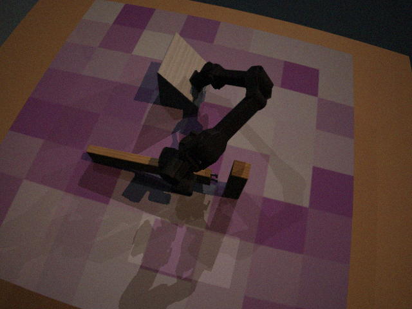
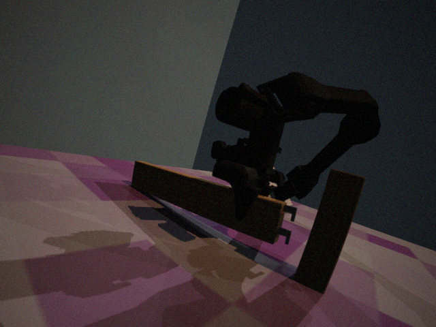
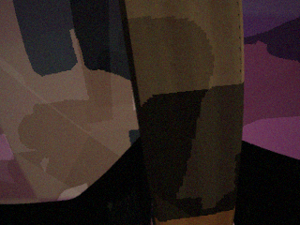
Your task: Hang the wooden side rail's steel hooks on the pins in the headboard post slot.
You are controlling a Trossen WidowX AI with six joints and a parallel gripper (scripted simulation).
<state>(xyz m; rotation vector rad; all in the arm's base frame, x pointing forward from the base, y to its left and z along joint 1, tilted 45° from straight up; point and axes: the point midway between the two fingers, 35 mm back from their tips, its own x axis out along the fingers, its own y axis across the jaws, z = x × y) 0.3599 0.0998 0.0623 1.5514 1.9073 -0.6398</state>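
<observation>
My gripper tip is now 2 cm past the headboard post, 15 cm to the right of it and 4 cm below it.
</observation>
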